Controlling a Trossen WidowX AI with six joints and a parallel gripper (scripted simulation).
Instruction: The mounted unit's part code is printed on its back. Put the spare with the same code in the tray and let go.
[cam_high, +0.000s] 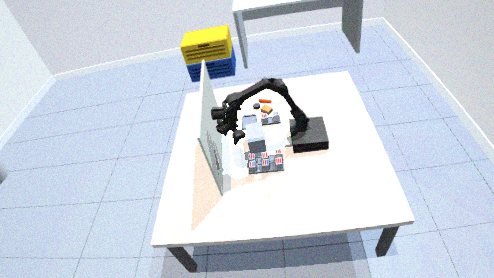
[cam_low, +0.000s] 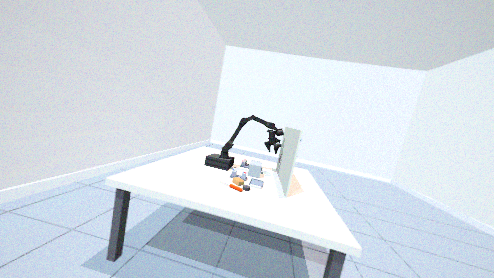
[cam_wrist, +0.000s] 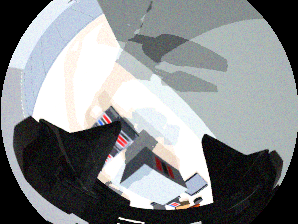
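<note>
The upright panel is 11 cm ahead of my gripper tip, 12 cm to the right of it and 4 cm above it.
</note>
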